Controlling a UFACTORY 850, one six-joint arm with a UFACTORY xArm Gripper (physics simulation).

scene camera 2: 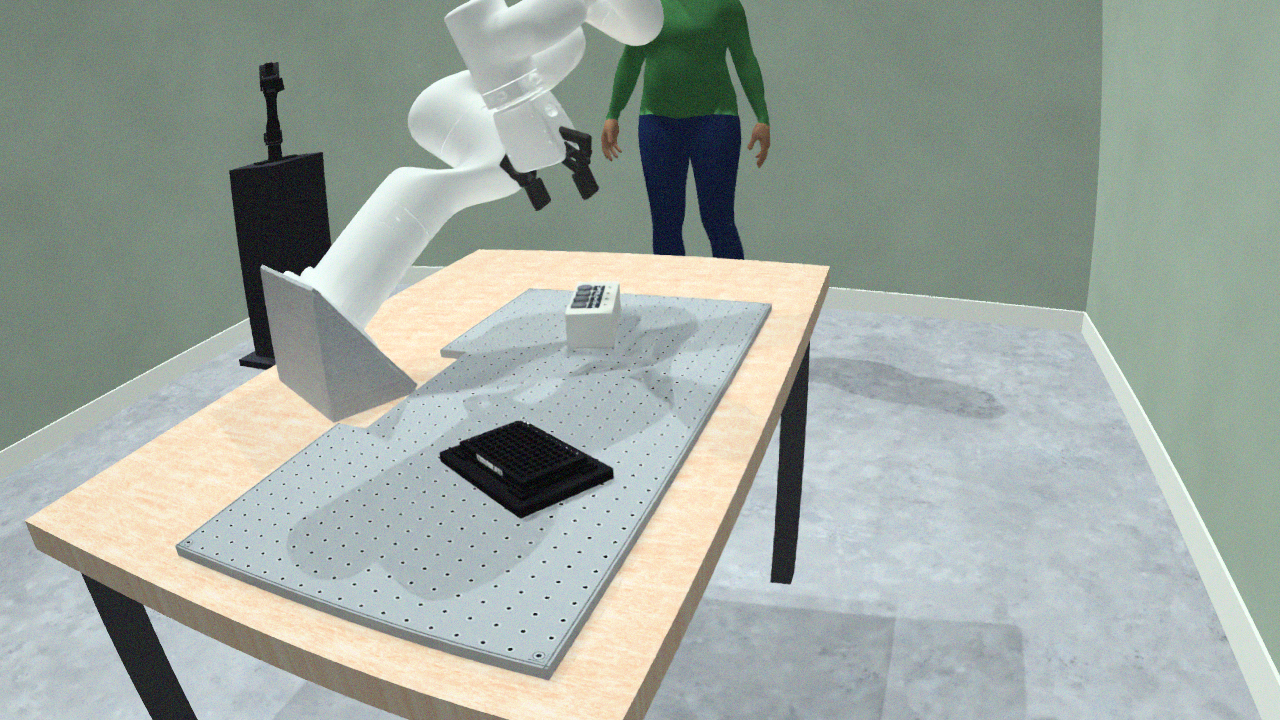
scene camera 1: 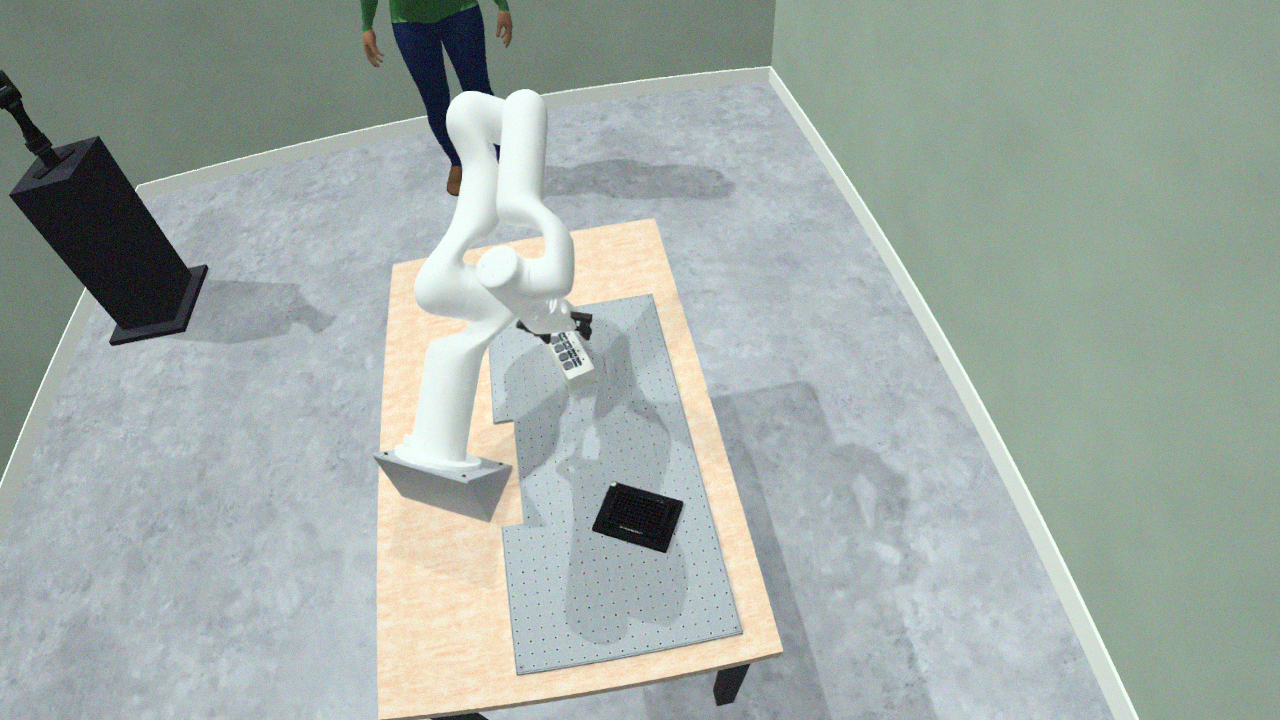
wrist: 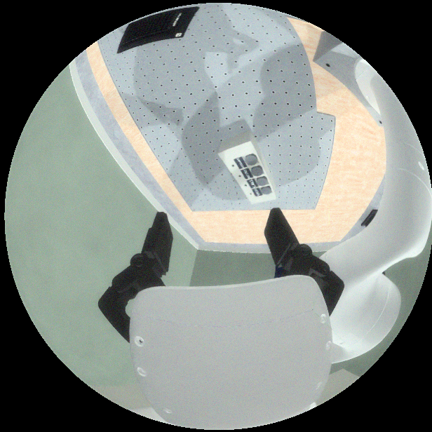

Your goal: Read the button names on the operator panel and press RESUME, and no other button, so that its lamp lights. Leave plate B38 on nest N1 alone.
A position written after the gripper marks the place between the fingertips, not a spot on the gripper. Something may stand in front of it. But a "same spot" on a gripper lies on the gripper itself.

The gripper shows in scene camera 2, in scene camera 1 and in the wrist view (219, 222). One and the same spot on the gripper: (scene camera 2: 583, 177) is (scene camera 1: 587, 331).
